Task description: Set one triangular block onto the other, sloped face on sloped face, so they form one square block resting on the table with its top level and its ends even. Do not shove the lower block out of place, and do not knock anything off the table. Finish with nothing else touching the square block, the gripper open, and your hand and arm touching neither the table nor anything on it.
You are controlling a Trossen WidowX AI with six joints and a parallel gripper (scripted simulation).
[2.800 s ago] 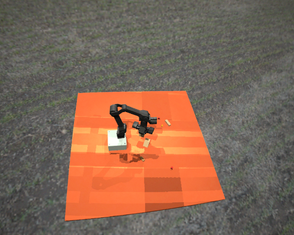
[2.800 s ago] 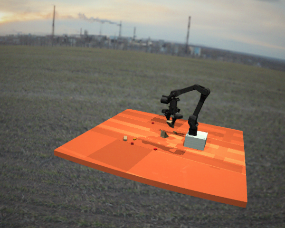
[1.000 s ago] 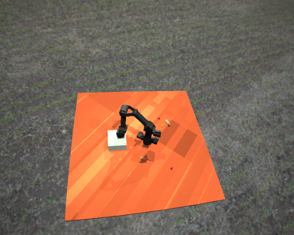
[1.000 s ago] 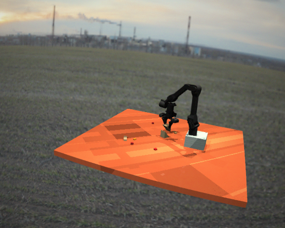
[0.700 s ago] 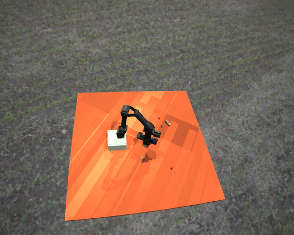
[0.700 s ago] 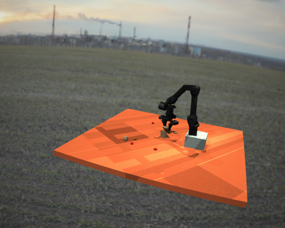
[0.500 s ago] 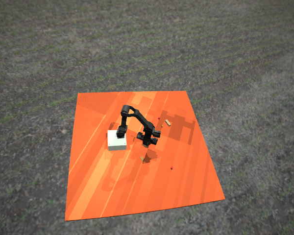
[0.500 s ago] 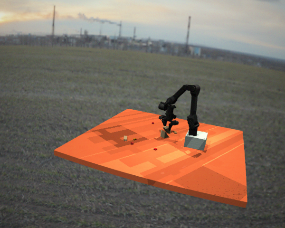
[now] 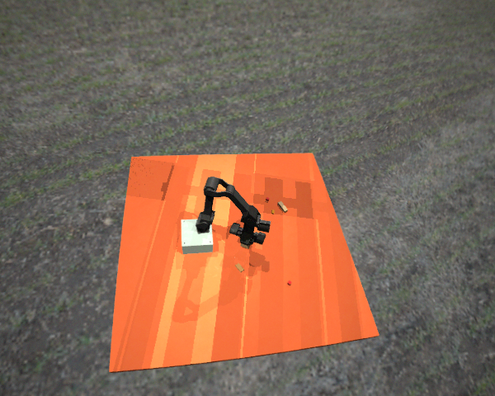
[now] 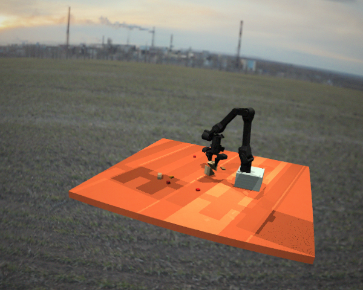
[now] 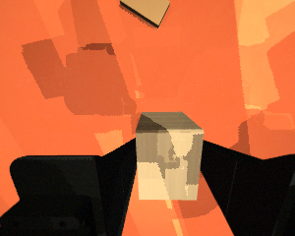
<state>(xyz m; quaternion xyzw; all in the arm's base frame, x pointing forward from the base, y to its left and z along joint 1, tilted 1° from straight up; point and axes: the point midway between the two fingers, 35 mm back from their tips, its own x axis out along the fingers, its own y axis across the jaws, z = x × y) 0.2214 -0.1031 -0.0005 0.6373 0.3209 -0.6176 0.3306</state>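
Right now the tan block is 60 mm behind my gripper tip, 120 mm to the right of it and 50 mm below it. Also, from my gripper tip: tan triangular block (10 mm above); then tan bar (300 mm ahead, 220 mm to the left, 50 mm below); then yellow cube (230 mm ahead, 190 mm to the left, 50 mm below).
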